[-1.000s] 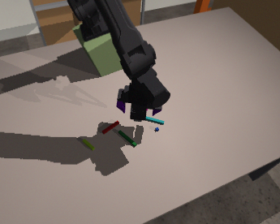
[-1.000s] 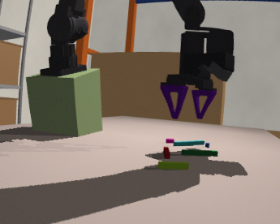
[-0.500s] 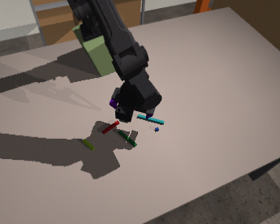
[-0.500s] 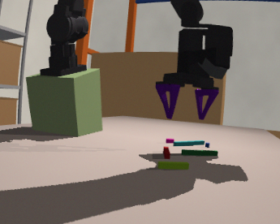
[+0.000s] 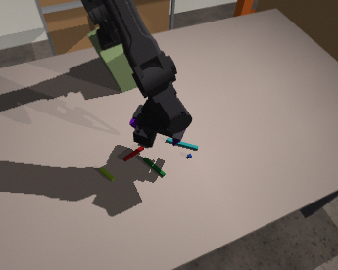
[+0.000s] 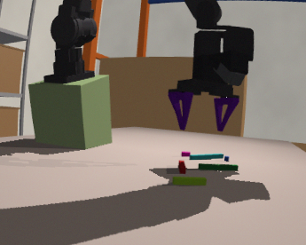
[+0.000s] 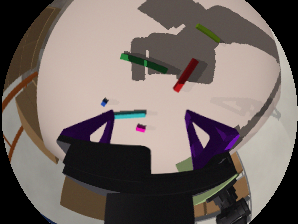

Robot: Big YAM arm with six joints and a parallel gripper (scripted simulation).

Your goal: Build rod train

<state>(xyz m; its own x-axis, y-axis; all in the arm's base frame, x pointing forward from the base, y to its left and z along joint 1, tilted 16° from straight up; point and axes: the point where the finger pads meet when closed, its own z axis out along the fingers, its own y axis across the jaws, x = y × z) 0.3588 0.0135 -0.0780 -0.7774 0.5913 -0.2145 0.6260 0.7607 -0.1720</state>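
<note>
Right now the magenta rod is 70 mm to the left of my hand, 70 mm below it and 60 mm behind it. Also, from my hand: red rod: 70 mm to the right, 70 mm below, 10 mm behind; then turquoise rod: 80 mm to the left, 70 mm below; then green rod: 70 mm below, 50 mm ahead, 30 mm to the right.
</note>
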